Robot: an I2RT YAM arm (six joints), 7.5 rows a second.
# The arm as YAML. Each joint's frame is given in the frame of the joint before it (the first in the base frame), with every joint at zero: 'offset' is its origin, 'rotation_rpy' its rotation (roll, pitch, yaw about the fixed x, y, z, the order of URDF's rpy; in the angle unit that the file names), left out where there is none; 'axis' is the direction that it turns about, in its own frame. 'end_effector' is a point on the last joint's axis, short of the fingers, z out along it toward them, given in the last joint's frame.
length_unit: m
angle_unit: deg
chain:
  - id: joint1
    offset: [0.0, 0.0, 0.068]
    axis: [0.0, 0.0, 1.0]
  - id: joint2
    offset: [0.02, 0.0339, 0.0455]
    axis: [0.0, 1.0, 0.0]
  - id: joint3
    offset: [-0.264, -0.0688, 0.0]
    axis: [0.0, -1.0, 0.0]
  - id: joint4
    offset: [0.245, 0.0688, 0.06]
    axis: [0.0, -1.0, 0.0]
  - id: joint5
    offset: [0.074, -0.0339, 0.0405]
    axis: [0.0, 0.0, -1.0]
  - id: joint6
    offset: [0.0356, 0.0, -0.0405]
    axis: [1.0, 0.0, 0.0]
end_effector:
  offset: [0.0, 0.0, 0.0]
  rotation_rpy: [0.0, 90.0, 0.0]
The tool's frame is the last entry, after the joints.
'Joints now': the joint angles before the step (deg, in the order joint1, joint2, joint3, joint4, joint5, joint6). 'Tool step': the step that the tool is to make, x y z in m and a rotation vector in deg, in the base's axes. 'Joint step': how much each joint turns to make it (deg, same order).
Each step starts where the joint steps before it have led.
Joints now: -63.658, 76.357, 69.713, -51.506, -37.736, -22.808
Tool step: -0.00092, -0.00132, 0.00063, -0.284, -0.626, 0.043
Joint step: -0.371, 0.021, 0.022, 0.438, -0.590, -0.151
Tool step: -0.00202, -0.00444, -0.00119, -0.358, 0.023, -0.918
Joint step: -0.788, 0.461, 0.021, 0.765, 0.217, 0.019
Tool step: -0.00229, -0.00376, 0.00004, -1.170, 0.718, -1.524
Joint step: -0.633, 0.129, 0.022, 0.961, 1.444, 0.155
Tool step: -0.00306, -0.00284, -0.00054, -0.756, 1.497, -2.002
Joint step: -0.612, 0.066, 0.021, 0.285, 2.165, 0.285
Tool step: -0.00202, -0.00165, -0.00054, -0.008, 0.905, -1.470
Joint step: -0.394, 0.087, 0.043, -0.021, 1.289, 0.523
